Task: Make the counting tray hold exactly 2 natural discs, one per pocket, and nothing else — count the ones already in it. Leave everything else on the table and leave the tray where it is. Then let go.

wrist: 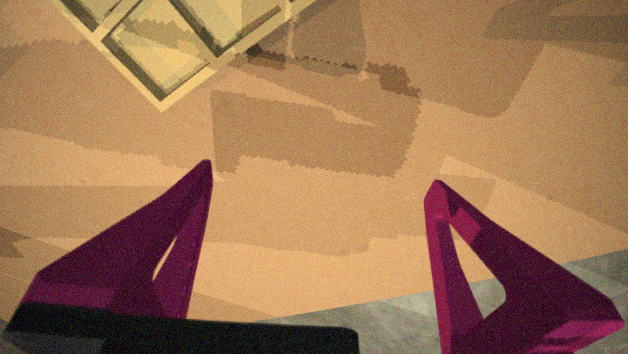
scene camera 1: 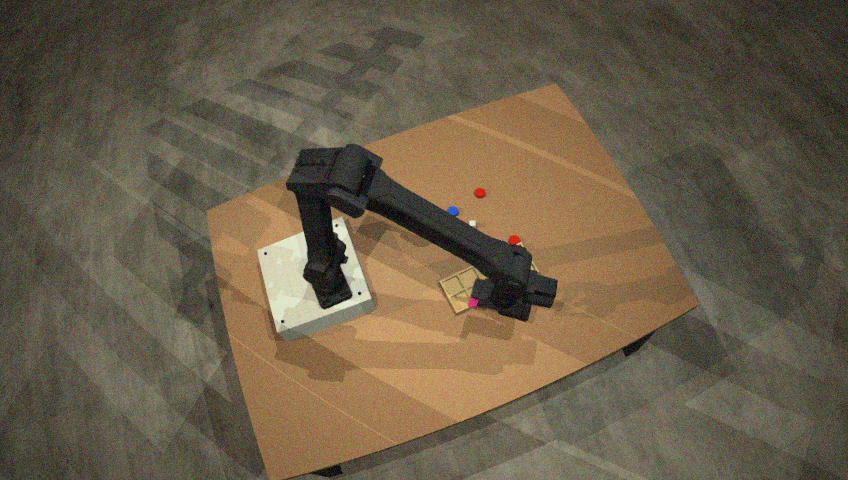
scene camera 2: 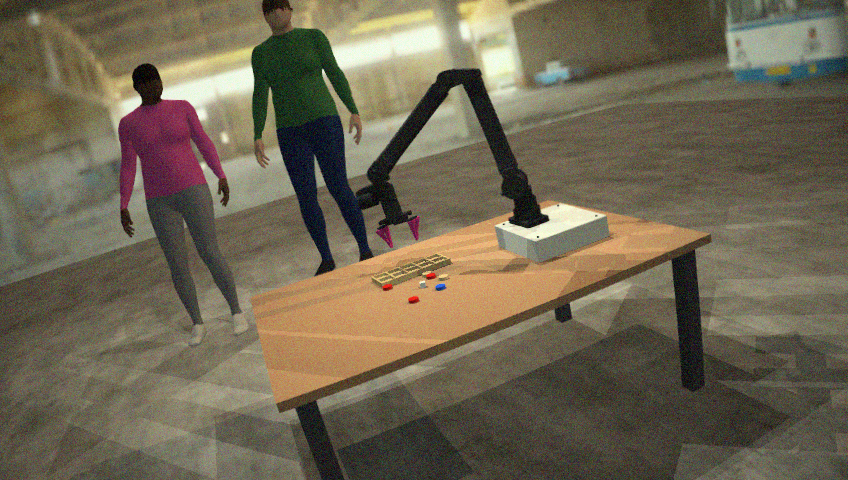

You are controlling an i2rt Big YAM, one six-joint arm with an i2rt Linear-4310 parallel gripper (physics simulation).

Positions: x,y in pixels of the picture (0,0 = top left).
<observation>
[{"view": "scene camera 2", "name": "gripper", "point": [404,244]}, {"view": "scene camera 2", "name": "wooden counting tray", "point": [435,261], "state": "on the table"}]
</observation>
